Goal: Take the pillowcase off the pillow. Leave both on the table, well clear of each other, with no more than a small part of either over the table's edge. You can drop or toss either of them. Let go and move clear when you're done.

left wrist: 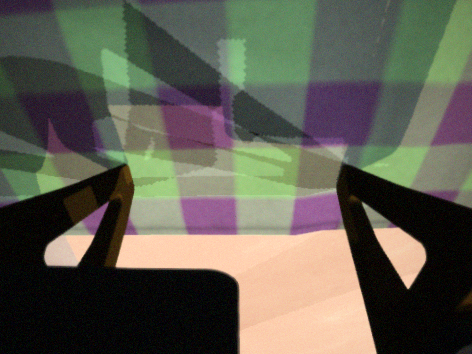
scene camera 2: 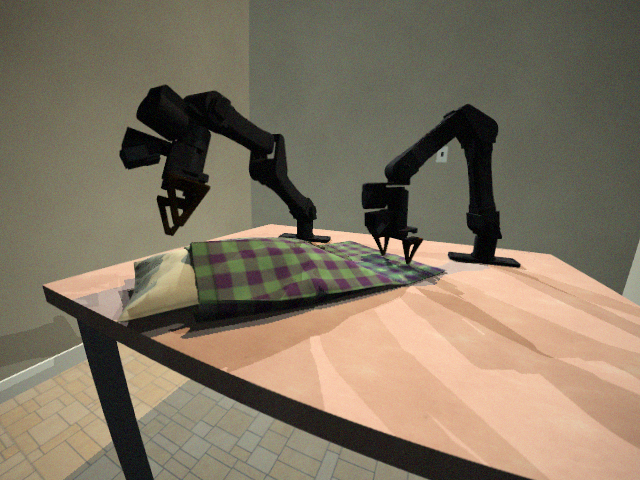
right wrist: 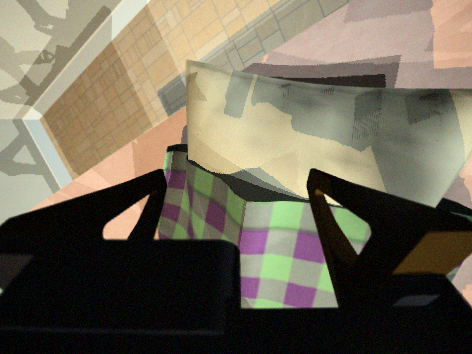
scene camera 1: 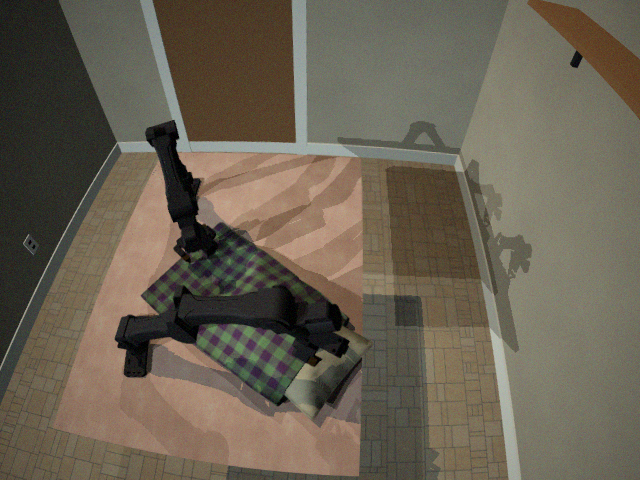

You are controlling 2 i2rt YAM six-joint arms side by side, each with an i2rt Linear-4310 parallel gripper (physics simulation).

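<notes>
The green-and-purple checked pillowcase lies on the table and covers most of the pillow. The pale mottled pillow sticks out of its open end, near the table edge. My left gripper is open, low over the flat closed end, with no cloth seen pinched. My right gripper is open above the mouth of the pillowcase, apart from the cloth. The right arm hides part of the pillowcase in scene camera 1.
The pink table has its edge close beside the exposed pillow end. The right arm stretches across above the pillowcase. The left arm stands at the closed end. Tiled floor shows beyond the edge.
</notes>
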